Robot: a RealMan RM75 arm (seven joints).
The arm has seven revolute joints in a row. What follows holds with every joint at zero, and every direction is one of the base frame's.
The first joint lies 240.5 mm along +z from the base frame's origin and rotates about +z.
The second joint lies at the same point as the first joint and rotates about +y.
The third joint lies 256 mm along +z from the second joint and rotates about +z.
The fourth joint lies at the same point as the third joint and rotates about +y.
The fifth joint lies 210 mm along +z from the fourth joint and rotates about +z.
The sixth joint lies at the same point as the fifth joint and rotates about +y.
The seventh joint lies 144 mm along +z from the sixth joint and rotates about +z.
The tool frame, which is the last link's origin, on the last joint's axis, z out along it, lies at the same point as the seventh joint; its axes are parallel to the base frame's.
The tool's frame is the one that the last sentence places.
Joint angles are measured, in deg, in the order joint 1, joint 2, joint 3, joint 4, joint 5, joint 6, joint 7. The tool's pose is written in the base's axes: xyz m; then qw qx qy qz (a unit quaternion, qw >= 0). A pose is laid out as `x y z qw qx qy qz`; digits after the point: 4 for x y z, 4 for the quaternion.
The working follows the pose.
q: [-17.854 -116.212 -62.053 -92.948 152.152 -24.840 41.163]
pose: -0.0824 0.3309 -0.0550 0.3871 -0.9158 0.0729 -0.0788
Where each joint sits with the arm in this pose, in the base's axes (m; each line is computed from the numbers above, not from the rounded line before):
joint 1: 0.0000 0.0000 0.2405
joint 2: 0.0000 0.0000 0.2405
joint 3: -0.2186 0.0704 0.1274
joint 4: -0.2186 0.0704 0.1274
joint 5: -0.1113 0.2305 0.0440
joint 6: -0.1113 0.2305 0.0440
joint 7: -0.0824 0.3309 -0.0550
the tool: -0.0824 0.3309 -0.0550

